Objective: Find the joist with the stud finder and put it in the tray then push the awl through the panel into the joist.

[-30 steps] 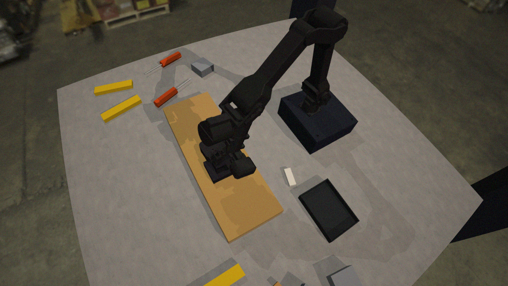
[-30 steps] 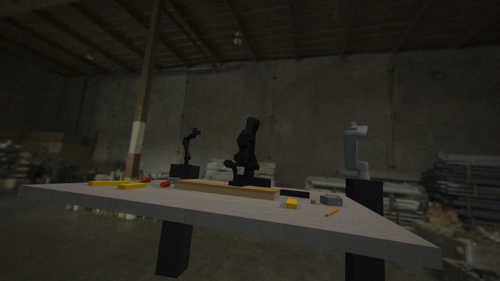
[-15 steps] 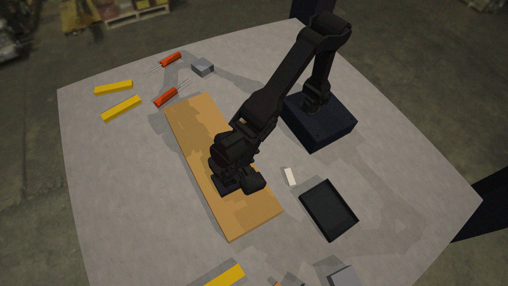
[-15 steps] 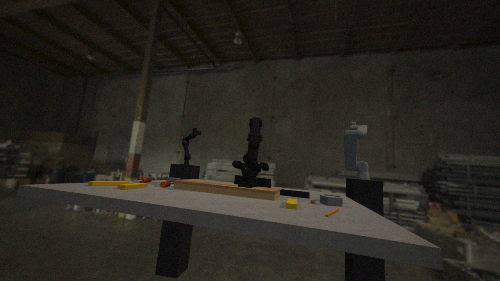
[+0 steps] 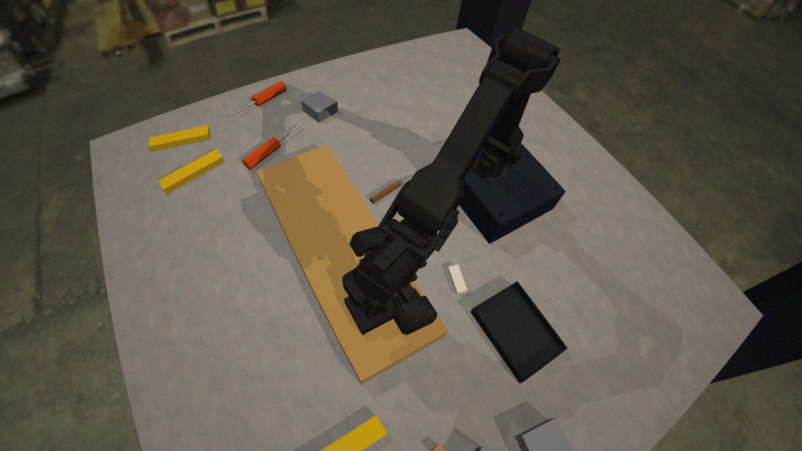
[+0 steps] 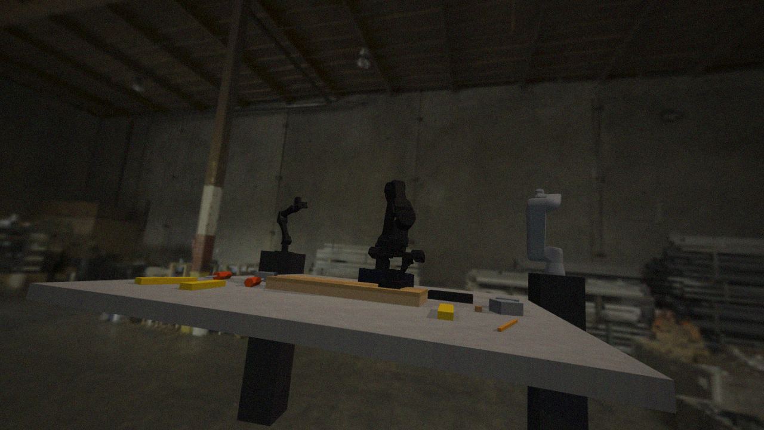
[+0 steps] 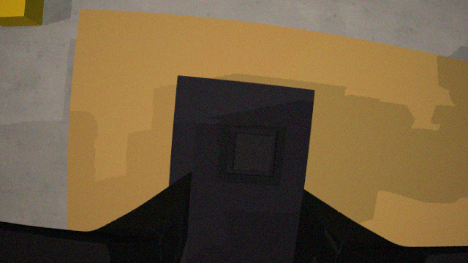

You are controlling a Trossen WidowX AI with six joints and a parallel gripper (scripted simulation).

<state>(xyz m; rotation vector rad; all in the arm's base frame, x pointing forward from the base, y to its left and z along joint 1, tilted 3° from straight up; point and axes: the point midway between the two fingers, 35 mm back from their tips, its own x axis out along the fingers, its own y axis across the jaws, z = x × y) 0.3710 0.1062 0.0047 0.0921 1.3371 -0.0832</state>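
The tray lies 200 mm behind my gripper tip, 190 mm to the left of it and 50 mm below it. The rest, counted from my gripper tip: small white block (170 mm behind, 40 mm to the left, 60 mm below); then square light (20 mm ahead, 30 mm above); then stud finder (10 mm ahead, 20 mm above).
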